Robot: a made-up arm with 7 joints. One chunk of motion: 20 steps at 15 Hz.
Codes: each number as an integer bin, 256 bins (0 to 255) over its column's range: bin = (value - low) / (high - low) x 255, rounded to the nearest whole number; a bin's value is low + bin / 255 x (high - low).
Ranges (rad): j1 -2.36..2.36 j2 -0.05..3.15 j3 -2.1..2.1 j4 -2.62..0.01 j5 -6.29..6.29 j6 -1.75..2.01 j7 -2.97..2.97
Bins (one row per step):
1: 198 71 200 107 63 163 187
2: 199 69 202 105 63 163 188
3: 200 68 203 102 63 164 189
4: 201 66 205 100 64 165 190
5: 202 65 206 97 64 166 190
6: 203 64 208 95 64 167 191
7: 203 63 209 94 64 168 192
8: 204 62 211 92 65 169 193
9: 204 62 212 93 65 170 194
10: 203 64 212 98 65 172 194
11: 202 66 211 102 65 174 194
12: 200 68 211 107 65 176 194
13: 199 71 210 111 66 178 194
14: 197 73 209 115 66 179 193
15: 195 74 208 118 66 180 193
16: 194 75 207 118 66 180 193
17: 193 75 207 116 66 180 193
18: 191 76 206 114 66 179 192
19: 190 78 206 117 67 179 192
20: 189 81 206 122 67 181 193
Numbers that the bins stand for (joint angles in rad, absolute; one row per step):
1: 1.3049 0.8410 1.1941 -1.5164 -3.1820 0.6535 1.3860
2: 1.3235 0.8159 1.2271 -1.5371 -3.1820 0.6535 1.4093
3: 1.3420 0.8033 1.2435 -1.5680 -3.1820 0.6682 1.4326
4: 1.3605 0.7782 1.2765 -1.5886 -3.1327 0.6829 1.4559
5: 1.3790 0.7657 1.2929 -1.6196 -3.1327 0.6977 1.4559
6: 1.3975 0.7531 1.3259 -1.6402 -3.1327 0.7124 1.4792
7: 1.3975 0.7406 1.3424 -1.6505 -3.1327 0.7272 1.5025
8: 1.4160 0.7280 1.3753 -1.6711 -3.0833 0.7419 1.5258
9: 1.4160 0.7280 1.3918 -1.6608 -3.0833 0.7567 1.5491
10: 1.3975 0.7531 1.3918 -1.6093 -3.0833 0.7862 1.5491
11: 1.3790 0.7782 1.3753 -1.5680 -3.0833 0.8156 1.5491
12: 1.3420 0.8033 1.3753 -1.5164 -3.0833 0.8451 1.5491
13: 1.3235 0.8410 1.3588 -1.4752 -3.0340 0.8746 1.5491
14: 1.2864 0.8661 1.3424 -1.4339 -3.0340 0.8894 1.5258
15: 1.2494 0.8786 1.3259 -1.4030 -3.0340 0.9041 1.5258
16: 1.2309 0.8912 1.3094 -1.4030 -3.0340 0.9041 1.5258
17: 1.2124 0.8912 1.3094 -1.4236 -3.0340 0.9041 1.5258
18: 1.1754 0.9037 1.2929 -1.4442 -3.0340 0.8894 1.5025
19: 1.1569 0.9288 1.2929 -1.4133 -2.9847 0.8894 1.5025
20: 1.1384 0.9665 1.2929 -1.3617 -2.9847 0.9189 1.5258

